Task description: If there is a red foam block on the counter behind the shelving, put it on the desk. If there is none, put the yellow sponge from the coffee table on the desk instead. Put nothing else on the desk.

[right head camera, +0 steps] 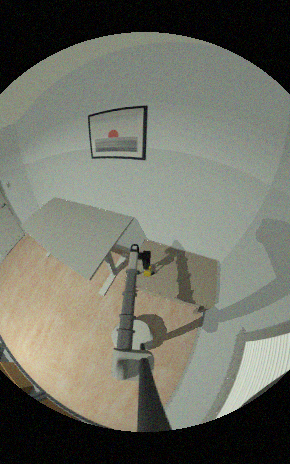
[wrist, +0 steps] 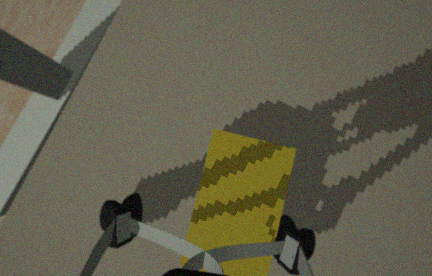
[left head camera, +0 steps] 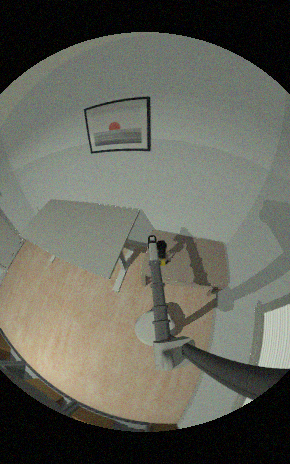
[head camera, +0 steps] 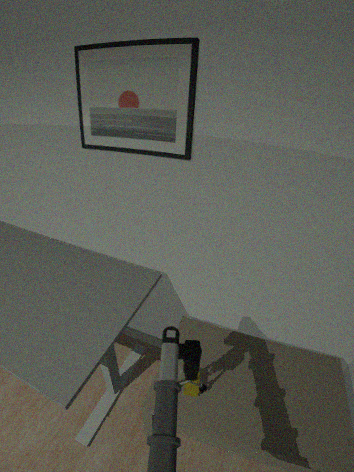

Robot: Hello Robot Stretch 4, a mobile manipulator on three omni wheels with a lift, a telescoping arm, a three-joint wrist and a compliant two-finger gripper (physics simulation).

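Pixels of known places: gripper, fingertip midpoint: [right head camera: 144, 273] [wrist: 208, 221] [head camera: 187, 390]; robot's base, origin of the base link: [right head camera: 132, 335] [left head camera: 153, 326].
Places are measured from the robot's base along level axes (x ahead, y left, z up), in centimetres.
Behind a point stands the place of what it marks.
The yellow sponge [head camera: 192, 390] {x 59.7, y -10.7, z 46.8 cm} [left head camera: 163, 262] {x 60.0, y -12.1, z 46.7 cm} [right head camera: 147, 271] {x 61.8, y -11.0, z 46.9 cm} [wrist: 240, 185] {x 65.8, y -10.6, z 46.8 cm} lies on the low brown coffee table [head camera: 225, 425] {x 47.1, y -24.6, z 42.3 cm} [left head camera: 217, 260] {x 56.0, y -72.7, z 42.3 cm} [right head camera: 205, 280] {x 53.9, y -70.1, z 42.3 cm} [wrist: 125, 100] {x 71.3, y 0.3, z 42.3 cm}. My gripper [wrist: 208, 221] {x 61.8, y -8.7, z 42.3 cm} is open over the sponge's lower part in the wrist view. Its right fingertip overlaps the sponge's right edge in that view, and its left fingertip is well out to the left. How high the fingertips are is hard to tell. The grey desk [head camera: 60, 300] {x 84.9, y 52.6, z 69.3 cm} [left head camera: 85, 235] {x 79.7, y 58.7, z 69.3 cm} [right head camera: 80, 230] {x 87.3, y 58.2, z 69.3 cm} stands left of the coffee table and higher. No red foam block or counter can be made out.
The desk's slanted leg [head camera: 102, 415] stands beside the coffee table's left side. Shelving [left head camera: 45, 385] shows at the lower left edge. A framed picture [head camera: 132, 122] {x 117.4, y 22.0, z 143.0 cm} hangs on the wall behind. A window blind [right head camera: 250, 370] is at the lower right.
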